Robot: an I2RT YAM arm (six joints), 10 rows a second.
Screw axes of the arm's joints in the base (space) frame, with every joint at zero. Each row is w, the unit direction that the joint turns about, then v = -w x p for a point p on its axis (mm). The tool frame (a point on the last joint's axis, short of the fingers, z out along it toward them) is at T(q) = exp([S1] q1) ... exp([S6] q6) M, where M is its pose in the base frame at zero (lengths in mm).
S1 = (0, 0, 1, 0, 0, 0)
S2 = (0, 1, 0, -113.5, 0, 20)
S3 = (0, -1, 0, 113.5, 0, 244)
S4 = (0, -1, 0, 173.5, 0, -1)
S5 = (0, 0, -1, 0, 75, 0)
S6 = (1, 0, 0, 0, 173.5, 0)
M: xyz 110.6 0 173.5 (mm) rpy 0 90 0 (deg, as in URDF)
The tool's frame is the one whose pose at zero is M.
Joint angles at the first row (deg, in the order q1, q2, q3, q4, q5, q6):
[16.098, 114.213, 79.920, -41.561, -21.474, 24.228]
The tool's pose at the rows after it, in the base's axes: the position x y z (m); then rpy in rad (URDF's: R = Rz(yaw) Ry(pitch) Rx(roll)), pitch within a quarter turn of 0, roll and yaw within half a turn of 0:
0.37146 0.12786 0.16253 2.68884 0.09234 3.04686
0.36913 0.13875 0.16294 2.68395 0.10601 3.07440
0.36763 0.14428 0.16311 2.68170 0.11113 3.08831
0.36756 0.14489 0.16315 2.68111 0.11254 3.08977
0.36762 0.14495 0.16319 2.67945 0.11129 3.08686
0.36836 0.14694 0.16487 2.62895 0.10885 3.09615
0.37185 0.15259 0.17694 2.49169 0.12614 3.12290
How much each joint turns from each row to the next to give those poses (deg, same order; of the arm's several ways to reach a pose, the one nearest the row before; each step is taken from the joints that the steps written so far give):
[0.962, 0.000, 0.000, 1.093, -0.394, 0.001]
[1.617, 0.000, 0.001, 0.830, 0.044, 0.000]
[0.831, -0.001, -0.002, 0.329, 0.000, 0.022]
[0.086, 0.001, 0.000, 0.088, 0.000, -0.001]
[0.000, 0.001, 0.001, 0.043, -0.066, 0.196]
[0.001, -0.067, 0.022, 0.873, -2.841, -0.021]
[0.022, -0.698, 0.853, 2.231, -7.322, 0.000]

